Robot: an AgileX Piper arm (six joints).
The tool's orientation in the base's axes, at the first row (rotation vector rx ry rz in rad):
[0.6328 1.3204 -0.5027]
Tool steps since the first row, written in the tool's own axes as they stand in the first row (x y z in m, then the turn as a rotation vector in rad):
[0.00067 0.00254 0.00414 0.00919 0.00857 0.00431]
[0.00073 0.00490 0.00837 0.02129 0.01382 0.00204]
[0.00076 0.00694 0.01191 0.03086 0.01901 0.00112]
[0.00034 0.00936 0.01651 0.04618 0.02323 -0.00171]
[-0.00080 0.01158 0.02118 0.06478 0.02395 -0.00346]
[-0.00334 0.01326 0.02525 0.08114 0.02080 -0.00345]
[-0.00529 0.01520 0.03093 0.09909 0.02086 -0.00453]
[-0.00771 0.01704 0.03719 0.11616 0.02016 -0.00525]
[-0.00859 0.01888 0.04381 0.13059 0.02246 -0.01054]
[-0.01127 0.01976 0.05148 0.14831 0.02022 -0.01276]
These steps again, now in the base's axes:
[0.00481 -0.00094 0.00021 0.01053 0.00351 -0.00730]
[0.00945 -0.00208 0.00101 0.01463 0.00910 -0.01875]
[0.01337 -0.00299 0.00171 0.01920 0.01368 -0.02755]
[0.01823 -0.00434 0.00303 0.02281 0.01895 -0.04238]
[0.02287 -0.00591 0.00505 0.02548 0.02096 -0.06077]
[0.02646 -0.00748 0.00829 0.02644 0.01891 -0.07728]
[0.03149 -0.00995 0.01118 0.02903 0.01998 -0.09504]
[0.03679 -0.01289 0.01460 0.03122 0.02023 -0.11200]
[0.04264 -0.01605 0.01655 0.03161 0.02574 -0.12652]
[0.04827 -0.02066 0.02027 0.03181 0.02589 -0.14452]

